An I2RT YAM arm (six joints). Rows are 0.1 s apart.
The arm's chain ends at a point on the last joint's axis. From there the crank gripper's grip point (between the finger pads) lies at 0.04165 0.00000 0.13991 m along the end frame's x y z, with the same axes.
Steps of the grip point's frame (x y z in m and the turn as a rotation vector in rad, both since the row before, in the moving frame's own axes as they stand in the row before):
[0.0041 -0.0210 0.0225 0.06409 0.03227 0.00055]
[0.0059 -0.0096 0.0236 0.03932 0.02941 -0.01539]
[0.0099 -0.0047 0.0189 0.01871 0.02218 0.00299]
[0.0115 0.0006 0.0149 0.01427 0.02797 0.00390]
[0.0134 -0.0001 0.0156 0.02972 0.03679 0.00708]
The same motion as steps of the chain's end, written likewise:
[-0.0004 -0.0121 0.0242 0.06409 0.03227 0.00055]
[0.0019 -0.0035 0.0250 0.03932 0.02941 -0.01539]
[0.0068 -0.0022 0.0199 0.01871 0.02218 0.00299]
[0.0076 0.0024 0.0161 0.01427 0.02797 0.00390]
[0.0083 0.0037 0.0173 0.02972 0.03679 0.00708]

